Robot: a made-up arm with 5 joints.
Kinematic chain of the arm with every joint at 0, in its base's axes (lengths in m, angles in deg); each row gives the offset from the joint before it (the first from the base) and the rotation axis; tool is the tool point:
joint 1: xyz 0 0 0.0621 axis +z
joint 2: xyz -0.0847 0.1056 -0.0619 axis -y
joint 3: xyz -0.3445 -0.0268 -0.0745 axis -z
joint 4: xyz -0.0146 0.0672 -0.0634 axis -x
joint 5: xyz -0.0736 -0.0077 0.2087 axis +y
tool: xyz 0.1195 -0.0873 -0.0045
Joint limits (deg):
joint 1: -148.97..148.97
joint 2: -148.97..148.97
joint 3: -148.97..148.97
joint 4: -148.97..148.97
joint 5: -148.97..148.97
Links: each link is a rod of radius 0.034 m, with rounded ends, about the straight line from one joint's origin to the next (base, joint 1, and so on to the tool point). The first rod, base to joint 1, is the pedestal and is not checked.
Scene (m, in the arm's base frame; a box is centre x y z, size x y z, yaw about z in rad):
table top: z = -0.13
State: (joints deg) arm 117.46 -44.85 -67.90 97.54 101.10
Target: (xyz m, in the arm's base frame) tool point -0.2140 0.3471 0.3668
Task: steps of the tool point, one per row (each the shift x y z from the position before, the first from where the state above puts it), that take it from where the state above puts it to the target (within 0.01 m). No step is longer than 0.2 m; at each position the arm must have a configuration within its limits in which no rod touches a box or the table.
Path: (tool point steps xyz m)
1: -0.0502 0.0858 0.1038
2: -0.0599 0.1088 0.0764
3: -0.0660 0.1250 0.0433
4: -0.0678 0.1340 0.0061
5: -0.0655 0.1337 -0.0328
6: -0.0591 0.1245 -0.0708
7: -0.0494 0.1059 -0.1053

